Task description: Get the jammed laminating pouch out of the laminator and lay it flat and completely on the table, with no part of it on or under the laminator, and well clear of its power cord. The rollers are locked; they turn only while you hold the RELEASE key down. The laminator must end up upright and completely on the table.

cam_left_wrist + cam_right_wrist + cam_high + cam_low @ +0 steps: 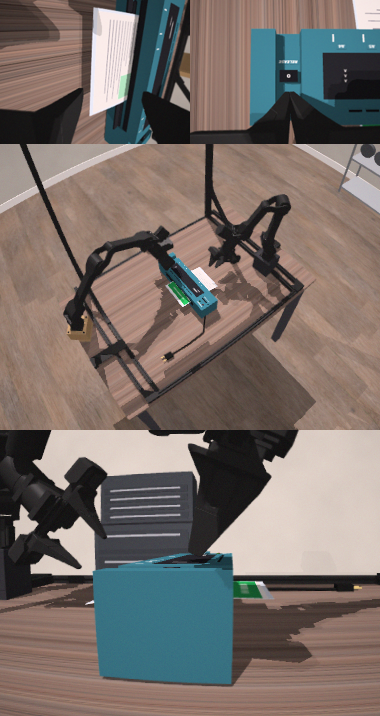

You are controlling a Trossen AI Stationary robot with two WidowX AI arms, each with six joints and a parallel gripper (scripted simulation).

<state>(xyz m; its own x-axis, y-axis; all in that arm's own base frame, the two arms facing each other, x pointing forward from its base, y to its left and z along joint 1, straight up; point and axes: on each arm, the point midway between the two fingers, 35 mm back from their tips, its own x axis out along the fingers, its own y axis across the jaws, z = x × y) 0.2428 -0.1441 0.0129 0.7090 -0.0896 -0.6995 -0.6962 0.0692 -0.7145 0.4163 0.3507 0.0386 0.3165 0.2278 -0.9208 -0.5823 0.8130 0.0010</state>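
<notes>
My right hand is 50 mm above the release key, 30 mm to the right of it and 10 mm past it. The rest, counted from my right hand: plug: 460 mm ahead, 170 mm to the right, 110 mm below.
</notes>
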